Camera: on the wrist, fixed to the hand. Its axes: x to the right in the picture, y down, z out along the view.
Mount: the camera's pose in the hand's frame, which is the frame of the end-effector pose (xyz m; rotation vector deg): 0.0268 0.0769 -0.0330 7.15 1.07 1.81
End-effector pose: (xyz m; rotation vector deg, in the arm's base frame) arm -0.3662 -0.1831 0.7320 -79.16 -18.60 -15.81
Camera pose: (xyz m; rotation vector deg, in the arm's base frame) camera -0.3103 -0.2027 0.6671 -72.16 -17.15 -13.66
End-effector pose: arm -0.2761 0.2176 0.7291 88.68 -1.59 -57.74
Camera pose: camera -0.2007 0.2084 0.7732 95.40 -5.93 -56.26
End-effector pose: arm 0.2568 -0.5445 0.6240 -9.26 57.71 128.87
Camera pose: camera 0.1839 -0.5912 0.6392 -6.50 66.69 126.56
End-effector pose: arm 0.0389 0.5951 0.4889 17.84 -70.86 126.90
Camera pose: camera -0.0254 0.6016 0.4294 18.41 -63.20 133.03
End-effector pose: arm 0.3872 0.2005 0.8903 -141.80 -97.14 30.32
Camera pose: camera 0.4750 0.1999 0.8942 -138.36 -89.85 34.03
